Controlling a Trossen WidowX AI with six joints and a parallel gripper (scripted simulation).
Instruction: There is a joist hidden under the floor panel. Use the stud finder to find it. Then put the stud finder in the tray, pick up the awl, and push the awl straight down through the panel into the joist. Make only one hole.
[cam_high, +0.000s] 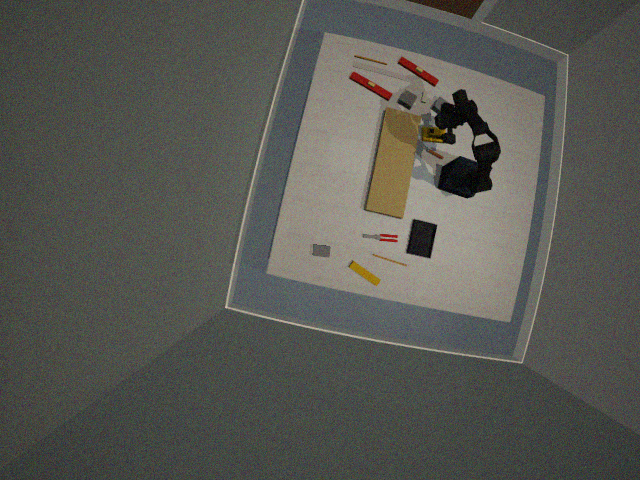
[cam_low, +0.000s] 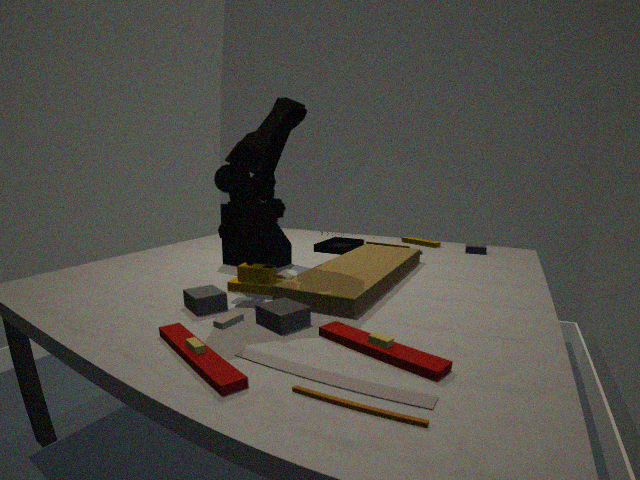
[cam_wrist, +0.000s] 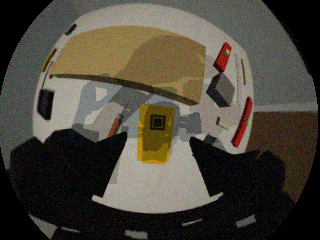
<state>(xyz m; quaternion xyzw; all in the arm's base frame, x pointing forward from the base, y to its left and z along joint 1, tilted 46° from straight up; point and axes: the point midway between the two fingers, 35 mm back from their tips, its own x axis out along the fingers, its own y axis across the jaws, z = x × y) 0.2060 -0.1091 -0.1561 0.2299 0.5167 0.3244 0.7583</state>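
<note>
Now: gripper tip 3 cm above the yellow stud finder. Round my gripper tip: awl 9 cm to the left, 6 cm below, 1 cm behind; pale ruler 33 cm ahead, 26 cm to the right, 7 cm below; black tray 52 cm to the left, 8 cm behind, 6 cm below.
</note>
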